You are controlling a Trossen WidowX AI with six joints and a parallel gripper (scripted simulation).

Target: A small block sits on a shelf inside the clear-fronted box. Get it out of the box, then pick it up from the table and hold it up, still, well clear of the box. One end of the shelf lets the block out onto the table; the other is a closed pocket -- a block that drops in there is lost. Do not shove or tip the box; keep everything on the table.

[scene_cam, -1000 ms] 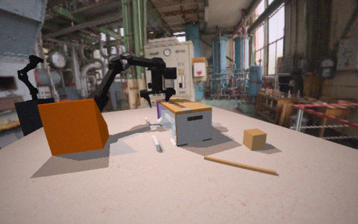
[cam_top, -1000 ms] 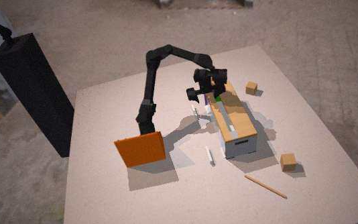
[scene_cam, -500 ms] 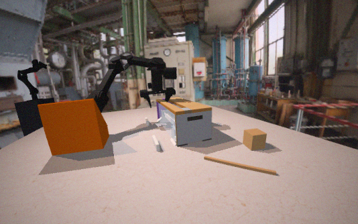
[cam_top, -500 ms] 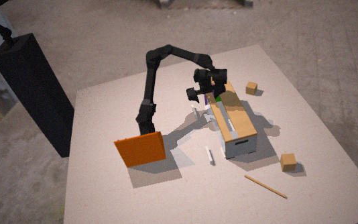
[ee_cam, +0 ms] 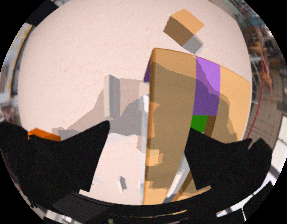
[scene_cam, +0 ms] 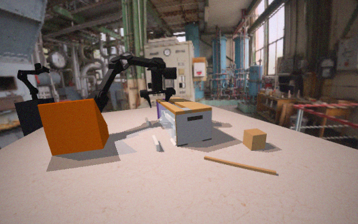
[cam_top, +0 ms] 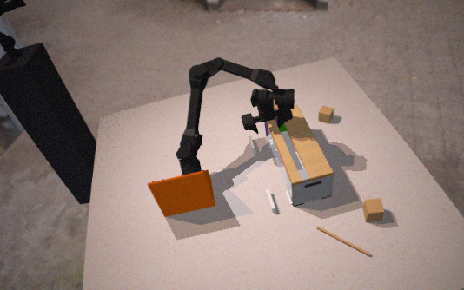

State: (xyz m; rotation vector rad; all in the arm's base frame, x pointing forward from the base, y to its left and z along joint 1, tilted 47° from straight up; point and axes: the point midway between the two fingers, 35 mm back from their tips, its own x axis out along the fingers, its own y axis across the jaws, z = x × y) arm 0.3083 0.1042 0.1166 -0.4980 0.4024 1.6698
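Right now the green block is 60 mm ahead of my gripper tip and 20 mm to the left of it. The rest, counted from my gripper tip: box (50 mm ahead, 120 mm to the right, 30 mm below); thin wooden stick (180 mm ahead, 480 mm to the right, 90 mm below).
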